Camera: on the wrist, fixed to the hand. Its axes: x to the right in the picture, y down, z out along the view.
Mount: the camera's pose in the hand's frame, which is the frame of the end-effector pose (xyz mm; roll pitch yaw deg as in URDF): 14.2 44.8 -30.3 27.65 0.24 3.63
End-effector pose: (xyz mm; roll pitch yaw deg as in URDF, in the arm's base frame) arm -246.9 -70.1 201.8 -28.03 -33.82 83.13
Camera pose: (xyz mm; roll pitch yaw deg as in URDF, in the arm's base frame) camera -267.4 -28.9 170.0 -2.36 -31.85 86.77
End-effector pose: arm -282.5 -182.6 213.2 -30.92 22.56 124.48
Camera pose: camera -298.1 -200.2 162.5 -1.96 24.60 127.77
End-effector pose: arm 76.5 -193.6 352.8 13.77 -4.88 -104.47
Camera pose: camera 121.7 -221.5 335.3 41.09 -5.50 -100.87
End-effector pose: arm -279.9 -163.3 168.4 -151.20 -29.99 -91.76
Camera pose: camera -334.0 -171.5 179.8 -121.73 -28.40 -95.51
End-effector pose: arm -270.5 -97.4 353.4 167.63 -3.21 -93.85
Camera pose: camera -308.5 -106.9 393.3 -164.50 -4.22 -97.35
